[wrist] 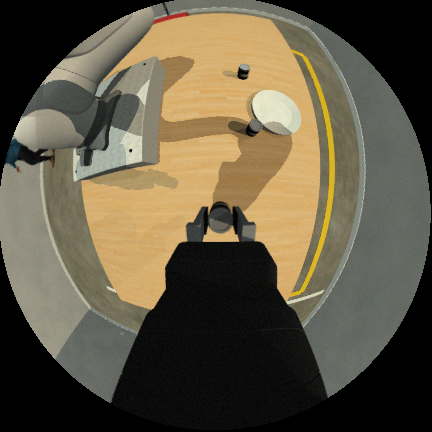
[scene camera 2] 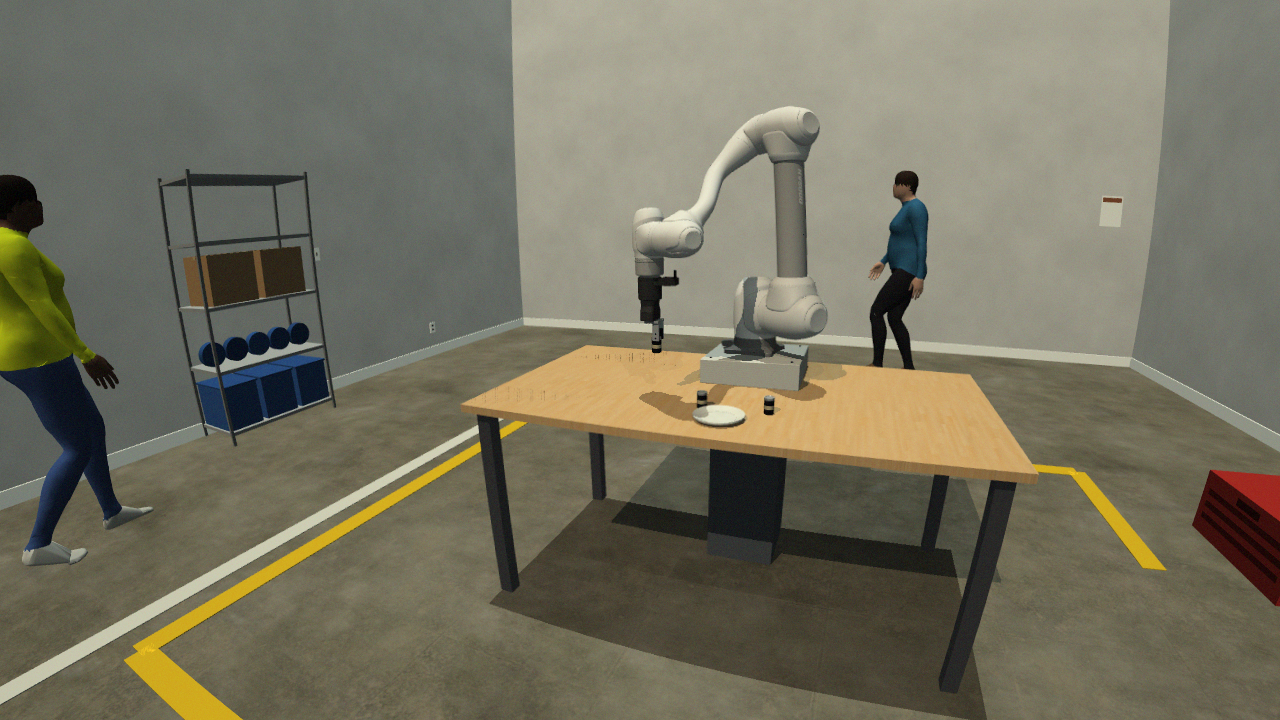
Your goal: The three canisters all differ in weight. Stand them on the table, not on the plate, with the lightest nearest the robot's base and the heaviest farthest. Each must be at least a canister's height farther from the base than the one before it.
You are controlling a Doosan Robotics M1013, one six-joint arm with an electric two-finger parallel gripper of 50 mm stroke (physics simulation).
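Frame: origin at the arm's base, x ahead, y left, z up, level; metres.
Where they show: gripper, fingertip midpoint: (wrist: 219, 214) (scene camera 2: 658, 339); arm's base at its link origin: (wrist: 95, 123) (scene camera 2: 754, 350).
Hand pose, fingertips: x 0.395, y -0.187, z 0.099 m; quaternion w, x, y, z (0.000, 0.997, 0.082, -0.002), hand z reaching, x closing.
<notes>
Things, the pixels of their centre, and the offset from my fingertips. Level surfaces: height alone.
- dark canister with a grey top, body centre: (wrist: 219, 214) (scene camera 2: 656, 344) dx +0.001, dy -0.005, dz -0.016 m
- second black canister with a grey top, body centre: (wrist: 253, 128) (scene camera 2: 701, 399) dx +0.055, dy +0.182, dz -0.156 m
- plate at the middle of its body: (scene camera 2: 718, 416) (wrist: 277, 111) dx +0.122, dy +0.268, dz -0.173 m
- third canister at the middle of its body: (scene camera 2: 769, 405) (wrist: 242, 71) dx +0.013, dy +0.381, dz -0.156 m
- table at its surface level: dz -0.181 m
My gripper (scene camera 2: 657, 336) (wrist: 219, 214) is shut on a dark canister with a grey top (scene camera 2: 656, 346) (wrist: 220, 223), held upright above the table, to the left of the robot's base in the scene view. A second black canister with a grey top (scene camera 2: 701, 398) (wrist: 253, 128) stands beside the plate (scene camera 2: 719, 416) (wrist: 272, 107), very close to its rim; whether they touch I cannot tell. A third canister (scene camera 2: 768, 405) (wrist: 243, 71), black with a pale band and a grey top, stands on the table (scene camera 2: 886, 420) (wrist: 210, 40), apart from the plate.
The robot's base block (scene camera 2: 750, 370) (wrist: 153, 117) sits at the table's back edge. The white plate lies towards the front edge. The arm's shadow falls across the table. A person in a blue top (scene camera 2: 907, 237) stands behind the table, and one in yellow (scene camera 2: 26, 286) is at the left.
</notes>
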